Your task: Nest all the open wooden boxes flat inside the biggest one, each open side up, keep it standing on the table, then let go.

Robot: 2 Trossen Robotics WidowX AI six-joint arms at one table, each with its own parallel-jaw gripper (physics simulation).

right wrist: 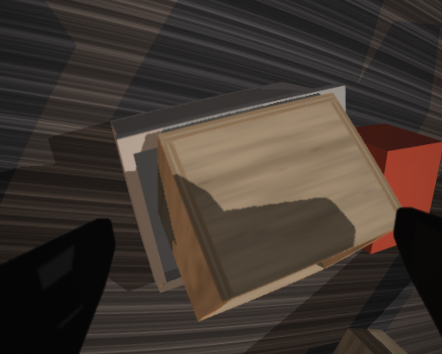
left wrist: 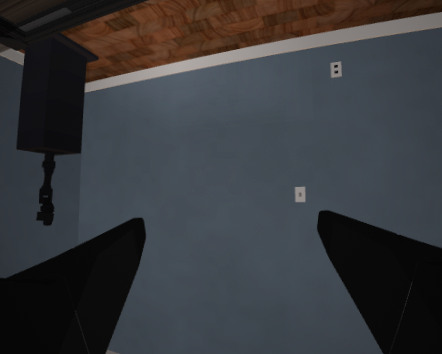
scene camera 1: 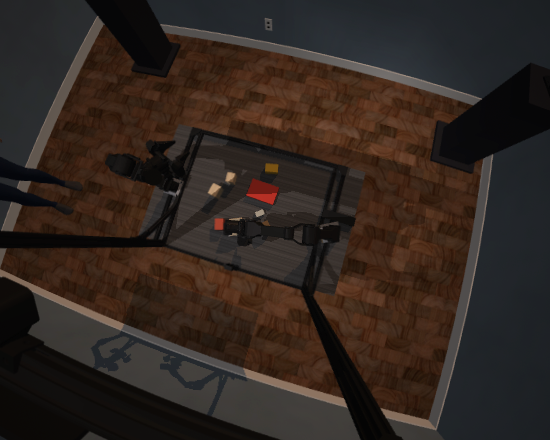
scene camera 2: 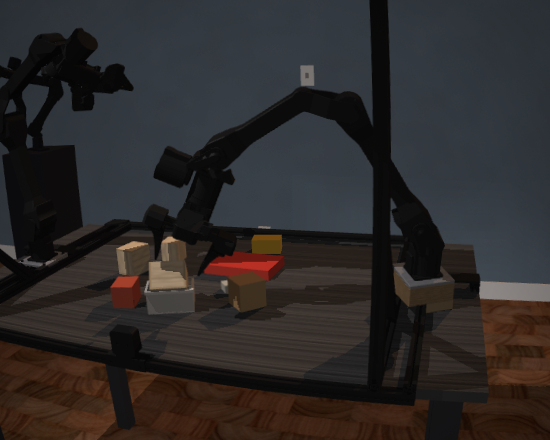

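Note:
A grey open box [scene camera 2: 170,301] [right wrist: 146,230] stands on the table. A pale wooden open box [scene camera 2: 166,279] [right wrist: 280,155] lies tipped on its side across it, one corner sticking out past the rim; its opening faces the bottom of the right wrist view. My right gripper [scene camera 2: 179,266] [right wrist: 254,228] is open and empty above the wooden box, its fingertips wide apart. My left gripper [scene camera 2: 129,86] [left wrist: 232,223] is open and empty, raised high at the left, facing the wall. A brown wooden box or block [scene camera 2: 247,292] stands to the right; whether it is hollow is unclear.
A red cube [scene camera 1: 219,223] [scene camera 2: 126,292] stands left of the grey box. Two pale blocks [scene camera 1: 215,190] [scene camera 2: 133,258], a flat red box [scene camera 1: 262,192] [scene camera 2: 245,265] and a yellow block [scene camera 1: 271,168] [scene camera 2: 266,244] stand behind. A wooden block [scene camera 2: 440,295] is at the right arm's base.

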